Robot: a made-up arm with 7 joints. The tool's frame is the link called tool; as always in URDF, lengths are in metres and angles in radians. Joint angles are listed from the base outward.
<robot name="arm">
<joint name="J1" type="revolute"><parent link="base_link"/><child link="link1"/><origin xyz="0 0 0.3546"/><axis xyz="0 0 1"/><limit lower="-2.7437" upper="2.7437"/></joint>
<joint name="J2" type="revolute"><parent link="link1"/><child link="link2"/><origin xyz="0 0 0" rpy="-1.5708 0 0"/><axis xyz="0 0 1"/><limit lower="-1.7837" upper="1.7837"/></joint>
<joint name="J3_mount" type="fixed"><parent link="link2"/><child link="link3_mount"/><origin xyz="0 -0.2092 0"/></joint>
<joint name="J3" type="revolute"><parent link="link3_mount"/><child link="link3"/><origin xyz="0 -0.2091 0" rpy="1.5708 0 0"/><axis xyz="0 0 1"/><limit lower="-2.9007" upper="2.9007"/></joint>
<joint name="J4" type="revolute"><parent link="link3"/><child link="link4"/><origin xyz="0.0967 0 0" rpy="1.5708 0 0"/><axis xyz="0 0 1"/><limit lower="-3.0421" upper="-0.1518"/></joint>
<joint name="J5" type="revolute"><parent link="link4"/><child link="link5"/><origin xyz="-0.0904 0.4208 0" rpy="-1.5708 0 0"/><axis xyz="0 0 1"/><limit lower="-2.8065" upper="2.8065"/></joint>
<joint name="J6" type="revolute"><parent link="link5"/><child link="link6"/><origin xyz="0 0 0" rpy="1.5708 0 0"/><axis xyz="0 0 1"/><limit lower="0.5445" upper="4.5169"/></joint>
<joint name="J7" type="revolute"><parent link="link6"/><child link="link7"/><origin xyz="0.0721 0 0" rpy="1.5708 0 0"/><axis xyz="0 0 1"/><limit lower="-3.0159" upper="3.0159"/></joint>
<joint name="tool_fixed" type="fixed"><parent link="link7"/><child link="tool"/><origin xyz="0 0 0"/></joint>
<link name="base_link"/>
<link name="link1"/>
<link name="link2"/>
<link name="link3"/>
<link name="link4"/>
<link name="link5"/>
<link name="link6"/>
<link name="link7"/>
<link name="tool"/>
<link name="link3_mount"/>
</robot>
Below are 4 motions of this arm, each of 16 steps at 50 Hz.
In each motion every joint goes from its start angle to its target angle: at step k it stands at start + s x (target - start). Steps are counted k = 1, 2, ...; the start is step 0. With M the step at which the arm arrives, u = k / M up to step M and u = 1 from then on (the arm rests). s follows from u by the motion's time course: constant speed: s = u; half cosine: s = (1 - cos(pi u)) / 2; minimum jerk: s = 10 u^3 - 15 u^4 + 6 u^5.
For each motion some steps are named. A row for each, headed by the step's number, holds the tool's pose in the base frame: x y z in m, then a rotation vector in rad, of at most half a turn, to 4 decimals.
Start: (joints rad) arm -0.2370 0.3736 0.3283 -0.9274 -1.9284 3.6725 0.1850
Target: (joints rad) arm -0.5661 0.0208 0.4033 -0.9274 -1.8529 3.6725 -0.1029
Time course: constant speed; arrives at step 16
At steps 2, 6, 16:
2: 0.5609 0.0221 0.9165 0.6390 1.4616 1.5266
6: 0.5112 0.0012 0.9631 0.5453 1.3786 1.4300
16: 0.3776 -0.0073 1.0554 0.3217 1.2019 1.1445

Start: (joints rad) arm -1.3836 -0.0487 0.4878 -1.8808 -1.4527 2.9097 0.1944
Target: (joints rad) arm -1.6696 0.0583 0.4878 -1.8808 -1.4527 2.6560 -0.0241
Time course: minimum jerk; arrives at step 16
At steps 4, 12, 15, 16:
4: 0.3809 -0.3794 0.7495 1.8748 0.1653 0.3913
12: 0.2842 -0.5006 0.7059 1.9475 -0.0266 -0.0683
15: 0.2690 -0.5141 0.6999 1.9584 -0.0504 -0.1266
16: 0.2687 -0.5144 0.6998 1.9586 -0.0509 -0.1279

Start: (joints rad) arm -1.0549 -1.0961 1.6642 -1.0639 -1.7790 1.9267 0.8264
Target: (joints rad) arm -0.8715 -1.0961 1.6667 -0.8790 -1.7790 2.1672 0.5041
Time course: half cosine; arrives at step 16
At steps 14, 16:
14: -0.1525 0.8286 0.6438 0.0501 0.4863 1.9248
16: -0.1616 0.8271 0.6444 0.0388 0.4929 1.9261

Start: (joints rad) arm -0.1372 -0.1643 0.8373 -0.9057 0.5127 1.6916 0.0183
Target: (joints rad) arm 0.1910 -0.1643 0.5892 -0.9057 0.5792 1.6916 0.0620
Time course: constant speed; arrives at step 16
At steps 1, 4, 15, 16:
1: 0.1917 0.2870 1.1908 -2.0943 -1.0367 -0.8425
4: 0.1868 0.2836 1.1930 -2.0705 -1.0393 -0.8246
15: 0.1726 0.2703 1.2003 -1.9853 -1.0471 -0.7529
16: 0.1716 0.2690 1.2009 -1.9778 -1.0477 -0.7459

